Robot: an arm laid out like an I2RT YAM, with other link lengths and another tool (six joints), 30 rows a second.
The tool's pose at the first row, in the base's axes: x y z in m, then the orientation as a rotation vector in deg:
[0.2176 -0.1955 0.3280 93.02 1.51 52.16]
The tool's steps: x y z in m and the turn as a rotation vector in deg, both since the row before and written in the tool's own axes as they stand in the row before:
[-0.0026 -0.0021 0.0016 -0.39 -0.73 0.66]
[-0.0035 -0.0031 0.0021 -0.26 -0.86 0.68]
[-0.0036 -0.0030 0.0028 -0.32 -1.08 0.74]
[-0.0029 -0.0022 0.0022 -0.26 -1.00 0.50]
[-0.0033 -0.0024 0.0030 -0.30 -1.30 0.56]
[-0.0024 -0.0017 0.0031 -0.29 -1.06 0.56]
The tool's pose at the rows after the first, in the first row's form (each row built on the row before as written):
[0.2177 -0.1975 0.3249 93.08 0.29 52.02]
[0.2179 -0.2000 0.3204 93.32 -0.98 51.81]
[0.2183 -0.2031 0.3159 93.60 -2.48 51.45]
[0.2185 -0.2056 0.3125 93.86 -3.70 50.98]
[0.2189 -0.2089 0.3087 94.22 -5.19 50.30]
[0.2196 -0.2121 0.3059 94.47 -6.51 49.81]

